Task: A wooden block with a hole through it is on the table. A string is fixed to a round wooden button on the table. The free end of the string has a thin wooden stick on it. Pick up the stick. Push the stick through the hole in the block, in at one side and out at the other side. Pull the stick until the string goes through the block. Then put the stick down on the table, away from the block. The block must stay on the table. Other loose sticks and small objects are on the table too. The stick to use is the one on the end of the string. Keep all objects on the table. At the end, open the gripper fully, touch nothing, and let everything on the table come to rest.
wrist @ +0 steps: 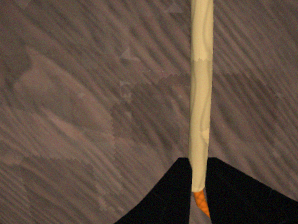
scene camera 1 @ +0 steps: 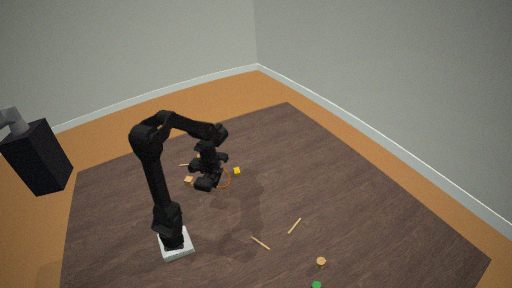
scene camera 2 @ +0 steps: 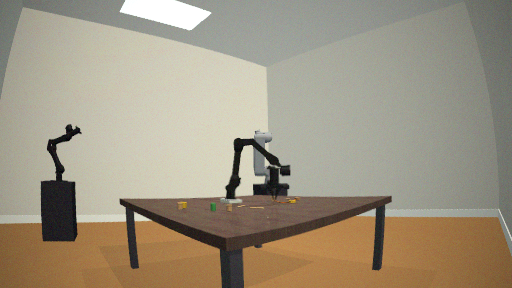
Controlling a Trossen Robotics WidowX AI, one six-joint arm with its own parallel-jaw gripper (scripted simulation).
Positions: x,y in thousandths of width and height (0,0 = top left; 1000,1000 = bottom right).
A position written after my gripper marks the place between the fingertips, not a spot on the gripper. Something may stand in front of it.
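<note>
My gripper (scene camera 1: 421,648) is visible to me; the wrist view shows my gripper (wrist: 659,752) as well.
</note>
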